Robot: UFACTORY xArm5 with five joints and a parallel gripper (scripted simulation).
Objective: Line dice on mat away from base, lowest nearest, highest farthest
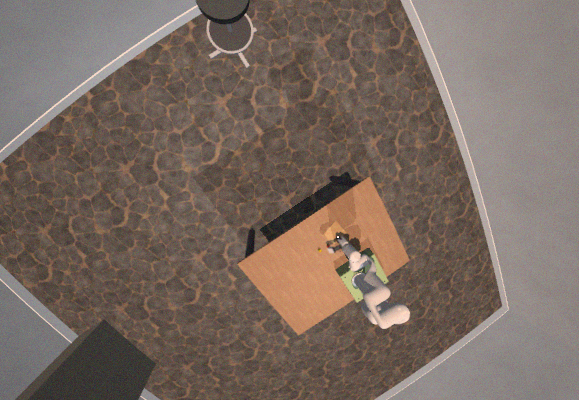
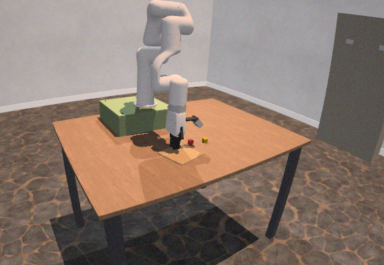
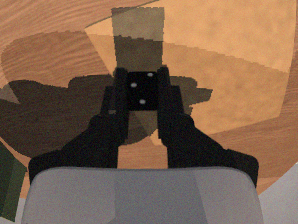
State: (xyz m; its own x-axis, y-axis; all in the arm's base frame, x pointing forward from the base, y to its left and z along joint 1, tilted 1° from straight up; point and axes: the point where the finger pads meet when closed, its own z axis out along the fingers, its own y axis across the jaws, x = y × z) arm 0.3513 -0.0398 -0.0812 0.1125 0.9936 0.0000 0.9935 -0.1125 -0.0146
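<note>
The black die lies 10 mm below my hand. Also, from my hand: red die 10 mm behind, 90 mm to the left, 20 mm below; then yellow die 10 mm ahead, 170 mm to the left, 20 mm below; then tan mat 50 mm ahead, 10 mm to the right, 20 mm below.
</note>
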